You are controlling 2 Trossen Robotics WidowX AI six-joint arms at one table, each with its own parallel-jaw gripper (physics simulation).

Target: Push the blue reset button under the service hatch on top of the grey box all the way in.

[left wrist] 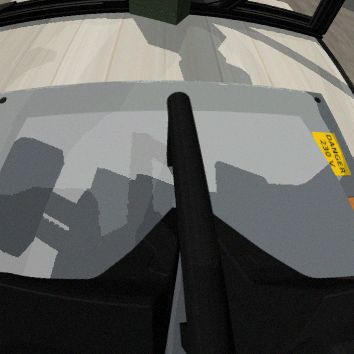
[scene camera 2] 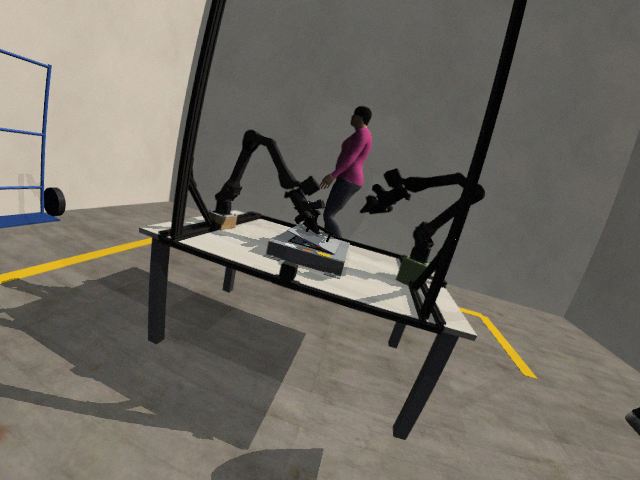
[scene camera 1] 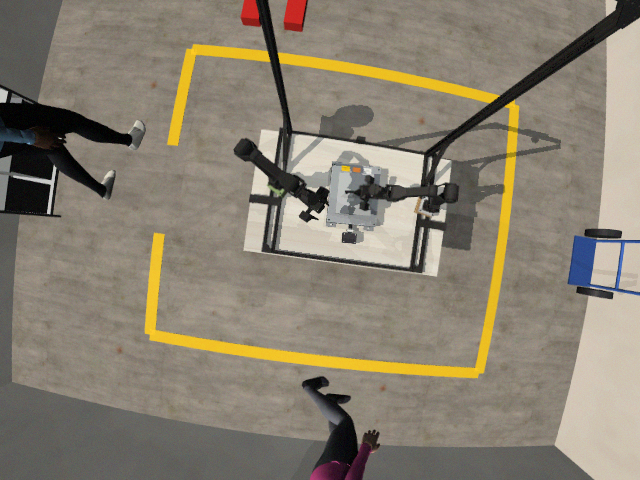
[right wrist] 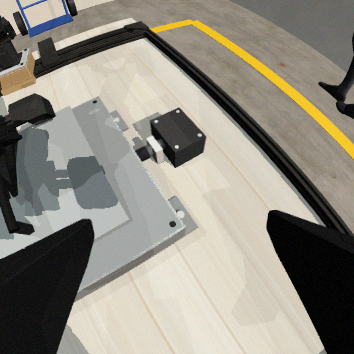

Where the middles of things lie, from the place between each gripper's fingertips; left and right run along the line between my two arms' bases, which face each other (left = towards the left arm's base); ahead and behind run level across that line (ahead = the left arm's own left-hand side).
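My right hand is 13 cm above the service hatch (scene camera 1: 347,202), 16 cm to the right of it and 15 cm past it.
As for my left hand, the service hatch is right at it.
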